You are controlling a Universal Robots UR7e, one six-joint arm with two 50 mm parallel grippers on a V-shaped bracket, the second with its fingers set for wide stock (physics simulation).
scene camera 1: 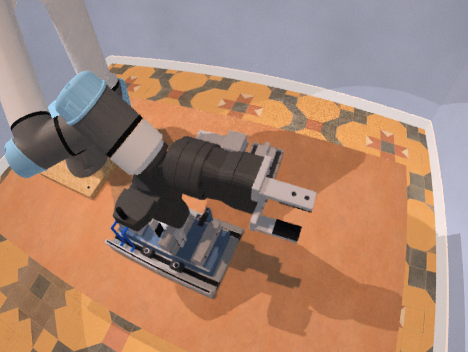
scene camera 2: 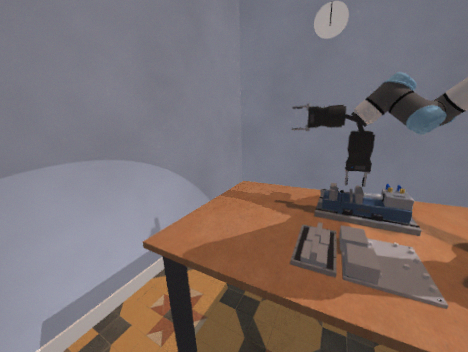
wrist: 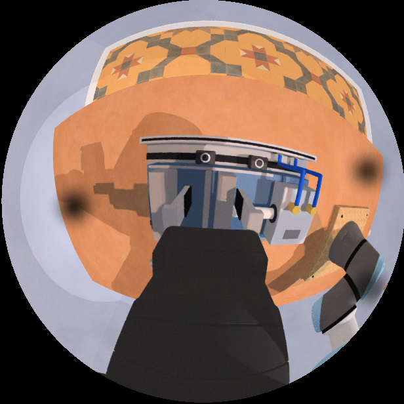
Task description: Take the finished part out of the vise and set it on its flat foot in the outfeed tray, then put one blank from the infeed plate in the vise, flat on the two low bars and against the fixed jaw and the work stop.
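Where they show: hand, its tool point: [scene camera 1: 169, 234] [scene camera 2: 355, 181]; arm's base, origin of its link: [scene camera 1: 88, 159].
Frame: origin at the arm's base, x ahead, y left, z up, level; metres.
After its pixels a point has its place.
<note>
My gripper [scene camera 2: 355, 184] @(x 0.406, y -0.232, z 0.098 m) [wrist: 213, 195] points down, open and empty, over the vise [scene camera 1: 220, 250] @(x 0.509, y -0.225, z 0.037 m) [scene camera 2: 367, 212] @(x 0.382, y -0.141, z 0.014 m) [wrist: 192, 182]. In the wrist view its fingers show over the fixed jaw's side and beside the moving jaw [wrist: 226, 187] [scene camera 2: 359, 194]. The fixed jaw [wrist: 162, 190] [scene camera 1: 202, 245] stands apart from it, and no part shows between them. The second gripper [scene camera 1: 304, 216] [scene camera 2: 293, 118] points sideways, open and empty. Stepped grey parts [scene camera 2: 317, 245] @(x 0.566, y 0.102, z 0.019 m) lie in the outfeed tray [scene camera 2: 314, 269] @(x 0.574, y 0.147, z -0.016 m). Two grey blanks [scene camera 2: 354, 235] @(x 0.469, y 0.038, z 0.023 m) [scene camera 2: 362, 260] @(x 0.480, y 0.140, z 0.023 m) sit on the infeed plate [scene camera 2: 400, 272] @(x 0.391, y 0.113, z -0.013 m).
The dark work stop [scene camera 1: 206, 216] @(x 0.467, y -0.163, z 0.072 m) rises at the vise's side. Blue hoses [wrist: 303, 187] [scene camera 1: 120, 236] @(x 0.261, y -0.243, z 0.040 m) stick up at the vise's cylinder block [wrist: 290, 220]. The infeed plate and outfeed tray stand side by side in front of the vise in scene camera 2. The wooden base board [wrist: 327, 250] is at the right.
</note>
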